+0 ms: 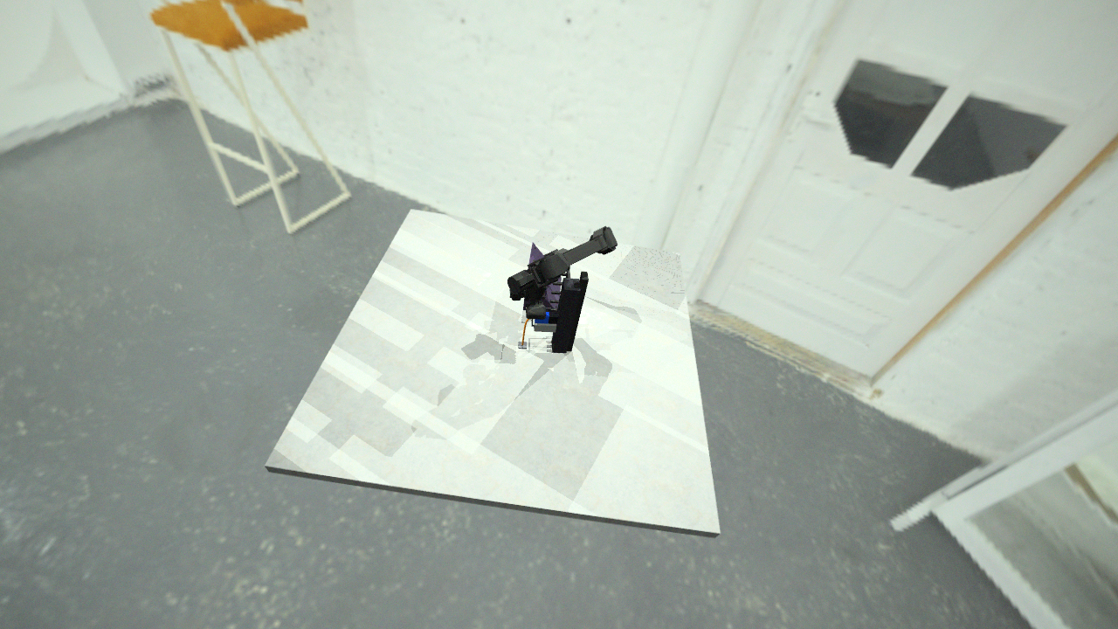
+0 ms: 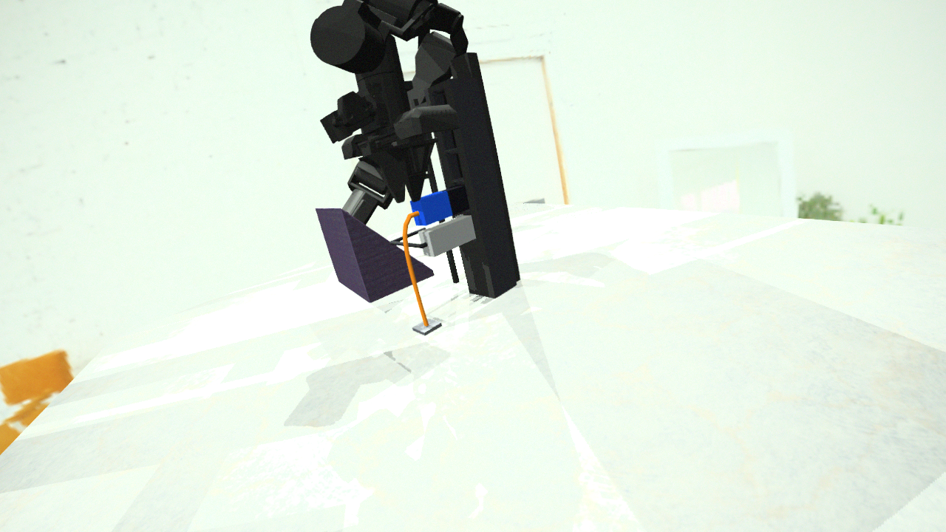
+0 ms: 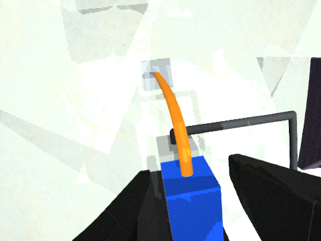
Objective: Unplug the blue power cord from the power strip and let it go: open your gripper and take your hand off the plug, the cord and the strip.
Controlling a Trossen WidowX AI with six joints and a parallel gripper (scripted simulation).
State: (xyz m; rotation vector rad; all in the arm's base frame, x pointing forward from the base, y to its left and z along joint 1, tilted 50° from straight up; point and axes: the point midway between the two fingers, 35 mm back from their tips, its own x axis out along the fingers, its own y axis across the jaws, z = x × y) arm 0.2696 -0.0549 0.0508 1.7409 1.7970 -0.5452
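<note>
My gripper tip is 10 mm past the blue plug, 50 mm to the right of it and 10 mm above it. Also, from my gripper tip: power strip (10 mm behind, 120 mm to the left, 10 mm below); small grey plate (20 mm to the right, 170 mm below).
</note>
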